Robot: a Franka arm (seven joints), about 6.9 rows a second.
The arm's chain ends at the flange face. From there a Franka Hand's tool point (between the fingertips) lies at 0.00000 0.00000 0.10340 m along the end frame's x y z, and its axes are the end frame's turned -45 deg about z.
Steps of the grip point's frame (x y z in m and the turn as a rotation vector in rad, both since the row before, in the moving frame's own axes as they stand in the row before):
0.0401 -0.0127 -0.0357 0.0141 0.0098 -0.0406
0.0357 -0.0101 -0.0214 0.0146 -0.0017 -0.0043
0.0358 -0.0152 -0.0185 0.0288 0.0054 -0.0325
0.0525 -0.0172 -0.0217 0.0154 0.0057 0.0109
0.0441 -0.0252 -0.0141 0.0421 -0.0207 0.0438
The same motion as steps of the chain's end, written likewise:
0.0197 -0.0356 -0.0357 0.0169 -0.0030 -0.0406
0.0193 -0.0314 -0.0214 0.0091 -0.0115 -0.0043
0.0163 -0.0336 -0.0185 0.0242 -0.0165 -0.0325
0.0257 -0.0477 -0.0217 0.0149 -0.0069 0.0109
0.0179 -0.0473 -0.0140 0.0151 -0.0444 0.0438

